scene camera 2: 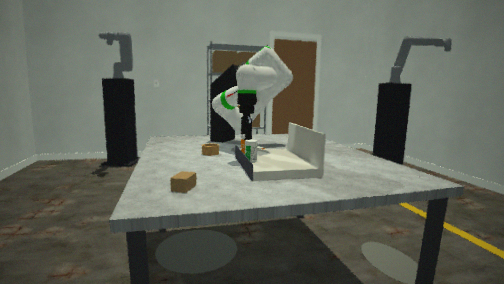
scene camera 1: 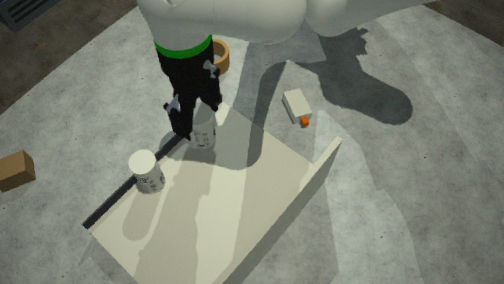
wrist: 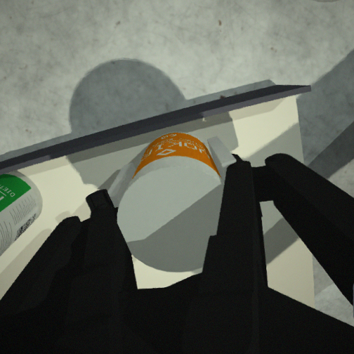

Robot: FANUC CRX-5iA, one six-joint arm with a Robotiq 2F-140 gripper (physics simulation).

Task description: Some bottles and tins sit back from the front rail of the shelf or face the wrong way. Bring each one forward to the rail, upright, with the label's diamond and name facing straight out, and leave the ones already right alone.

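Note:
A white-capped bottle with an orange label stands on the cream shelf, close behind the dark front rail. Its diamond and name face the rail side in the wrist view; whether it touches the rail is unclear. My gripper is shut on this bottle from above, one finger on each side. A green-labelled bottle stands upright near the rail, partly cut off in the wrist view.
The shelf's raised back panel stands opposite the rail. A tan ring lies behind the gripper in scene camera 1. A brown block lies outside the rail. A white box with an orange end lies beside the shelf.

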